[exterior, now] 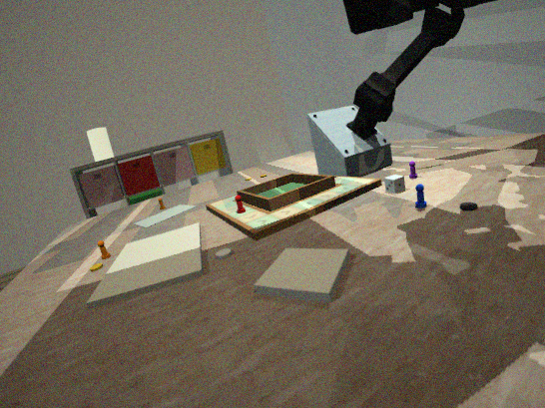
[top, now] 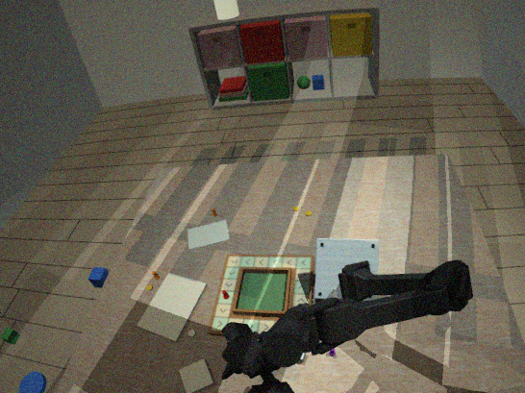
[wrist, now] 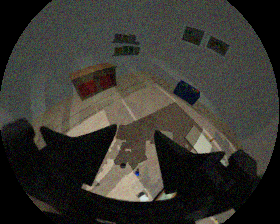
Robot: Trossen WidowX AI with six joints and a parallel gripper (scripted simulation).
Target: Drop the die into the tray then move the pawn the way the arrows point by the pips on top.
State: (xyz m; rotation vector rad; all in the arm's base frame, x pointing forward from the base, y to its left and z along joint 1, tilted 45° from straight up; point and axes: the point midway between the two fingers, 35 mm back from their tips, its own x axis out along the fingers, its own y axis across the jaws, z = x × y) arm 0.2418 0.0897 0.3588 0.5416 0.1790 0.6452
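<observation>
My gripper tip is 12 cm past the grey-white die, 15 cm to the left of it and 22 cm above it. Round my gripper tip: blue pawn: 6 cm behind, 8 cm to the right, 22 cm below; then purple pawn: 21 cm behind, 16 cm to the right, 22 cm below; then black disc: 7 cm behind, 1 cm to the right, 23 cm below.
</observation>
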